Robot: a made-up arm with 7 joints.
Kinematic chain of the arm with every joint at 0, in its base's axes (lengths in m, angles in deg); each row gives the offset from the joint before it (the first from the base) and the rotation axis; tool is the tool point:
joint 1: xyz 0 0 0 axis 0 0.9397 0.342
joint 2: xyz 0 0 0 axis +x
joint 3: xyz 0 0 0 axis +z
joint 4: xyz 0.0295 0 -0.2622 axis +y
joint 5: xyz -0.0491 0 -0.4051 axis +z
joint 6: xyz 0 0 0 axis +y
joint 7: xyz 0 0 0 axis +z
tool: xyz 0 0 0
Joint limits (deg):
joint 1: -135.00..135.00
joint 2: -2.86..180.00
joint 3: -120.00..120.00
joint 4: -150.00..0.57
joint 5: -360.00..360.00
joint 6: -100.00..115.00
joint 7: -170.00..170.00
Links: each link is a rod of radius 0.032 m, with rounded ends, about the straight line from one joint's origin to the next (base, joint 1, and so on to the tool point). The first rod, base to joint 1, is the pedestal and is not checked.
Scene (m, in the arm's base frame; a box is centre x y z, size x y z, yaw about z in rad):
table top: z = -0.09
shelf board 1: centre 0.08 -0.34 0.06 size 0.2 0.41 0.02 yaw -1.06
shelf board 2: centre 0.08 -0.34 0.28 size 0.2 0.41 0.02 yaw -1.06
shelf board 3: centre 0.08 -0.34 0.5 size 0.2 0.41 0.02 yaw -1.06
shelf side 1: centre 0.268 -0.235 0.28 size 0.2 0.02 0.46 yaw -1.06
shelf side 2: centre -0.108 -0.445 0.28 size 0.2 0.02 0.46 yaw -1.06
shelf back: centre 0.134 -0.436 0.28 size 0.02 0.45 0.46 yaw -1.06
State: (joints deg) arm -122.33 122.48 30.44 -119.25 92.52 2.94 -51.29
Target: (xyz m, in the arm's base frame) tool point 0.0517 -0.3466 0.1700
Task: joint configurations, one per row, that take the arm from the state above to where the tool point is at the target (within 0.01 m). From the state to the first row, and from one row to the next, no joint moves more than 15 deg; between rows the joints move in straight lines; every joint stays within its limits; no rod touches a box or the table.
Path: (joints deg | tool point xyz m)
1: -108.20 136.46 34.38 -131.52 88.69 5.63 -58.86 | -0.2825 -0.1376 0.1889
2: -94.08 150.44 38.33 -143.80 84.87 8.33 -66.42 | -0.1393 -0.2217 0.1668
3: -81.66 157.83 41.98 -139.45 86.78 6.98 -62.64 | -0.1010 -0.2524 0.1879
4: -69.25 165.22 45.64 -135.11 88.69 5.63 -58.86 | -0.0544 -0.2845 0.1970
5: -56.84 172.61 49.30 -130.76 90.61 4.29 -55.07 | -0.0021 -0.3166 0.1916
6: -44.43 180.00 52.96 -126.41 92.52 2.94 -51.29 | 0.0517 -0.3466 0.1700

